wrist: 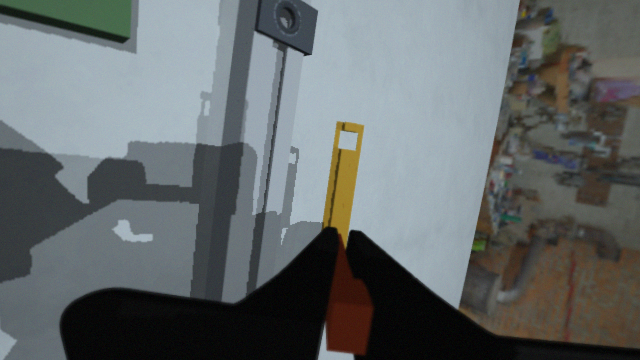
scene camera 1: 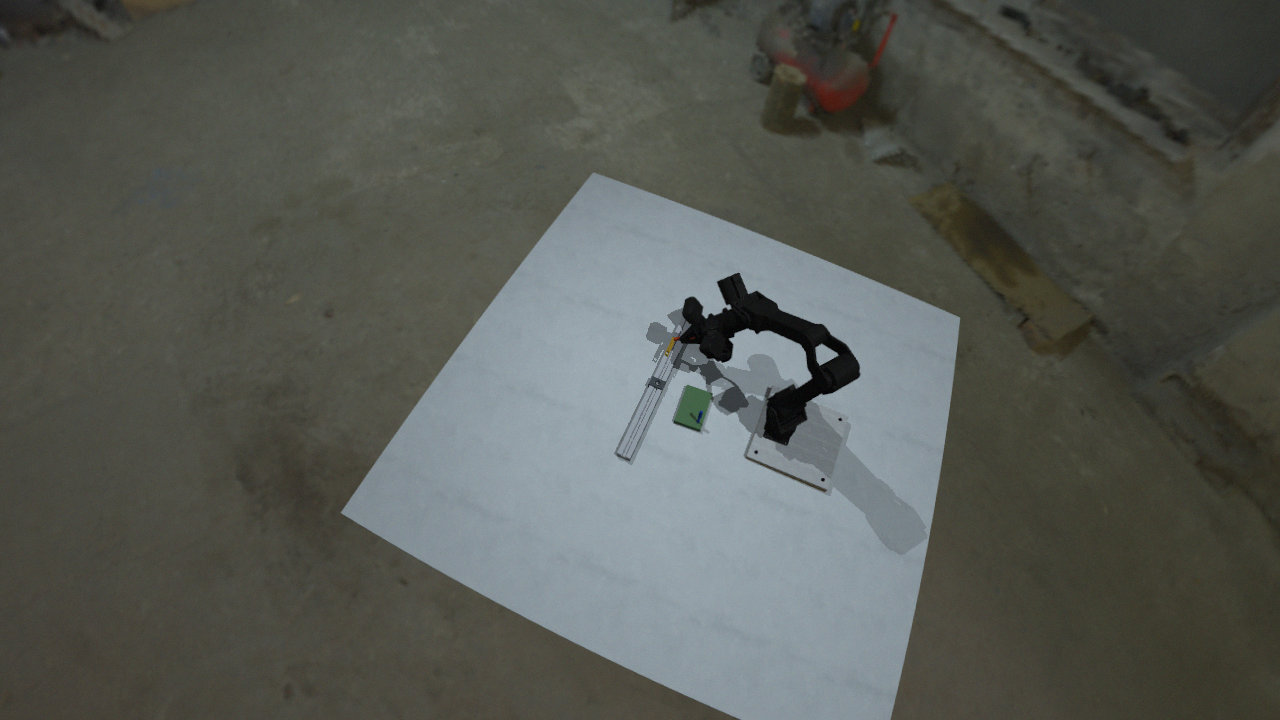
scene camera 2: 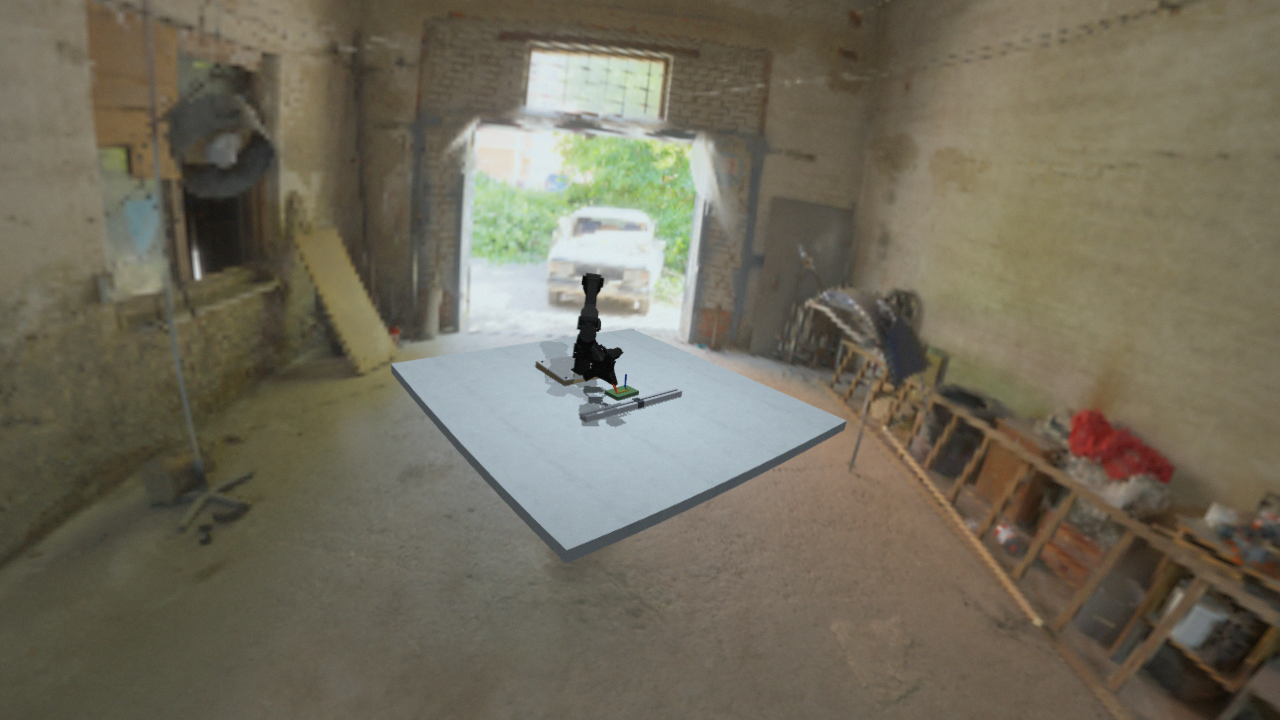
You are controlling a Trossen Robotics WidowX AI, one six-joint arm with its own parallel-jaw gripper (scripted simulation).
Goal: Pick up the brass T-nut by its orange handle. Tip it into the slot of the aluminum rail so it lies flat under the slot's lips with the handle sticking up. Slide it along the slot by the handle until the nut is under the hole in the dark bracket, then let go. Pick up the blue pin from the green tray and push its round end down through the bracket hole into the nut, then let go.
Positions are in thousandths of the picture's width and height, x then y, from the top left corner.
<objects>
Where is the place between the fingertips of the gripper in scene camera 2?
482,535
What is the gripper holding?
A brass T-nut.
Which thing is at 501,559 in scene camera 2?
An aluminum rail.
</objects>
